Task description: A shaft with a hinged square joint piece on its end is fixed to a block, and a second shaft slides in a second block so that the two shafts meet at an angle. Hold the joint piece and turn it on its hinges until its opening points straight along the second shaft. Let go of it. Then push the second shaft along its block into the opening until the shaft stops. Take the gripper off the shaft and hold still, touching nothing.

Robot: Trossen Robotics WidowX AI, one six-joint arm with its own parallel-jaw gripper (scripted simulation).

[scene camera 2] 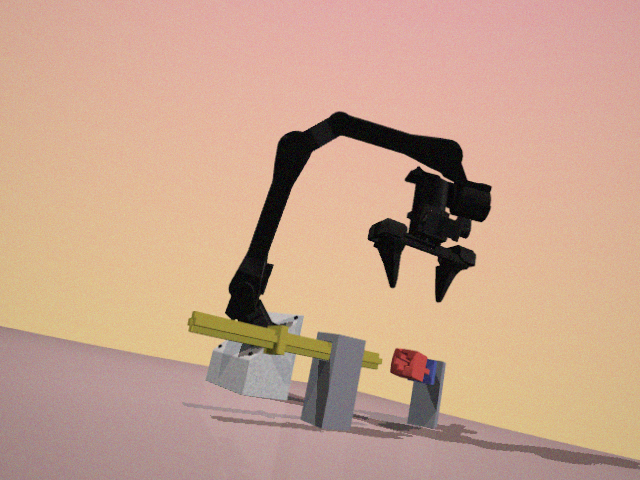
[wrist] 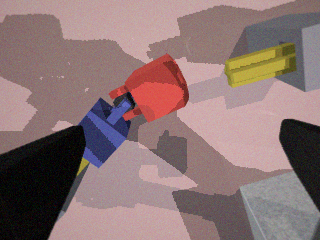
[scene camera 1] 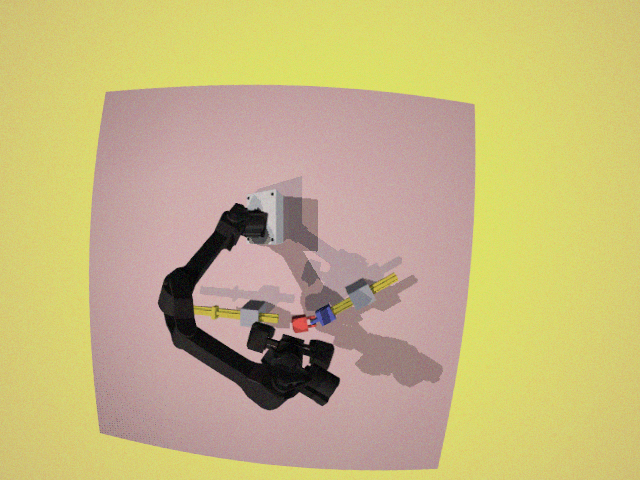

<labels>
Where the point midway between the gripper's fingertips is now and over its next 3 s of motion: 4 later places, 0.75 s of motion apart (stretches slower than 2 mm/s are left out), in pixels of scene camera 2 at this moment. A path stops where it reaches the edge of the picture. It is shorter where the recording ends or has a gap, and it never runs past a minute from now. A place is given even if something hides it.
The gripper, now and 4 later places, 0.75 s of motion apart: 416, 295; 397, 300; 396, 306; 395, 312; 388, 358
</labels>
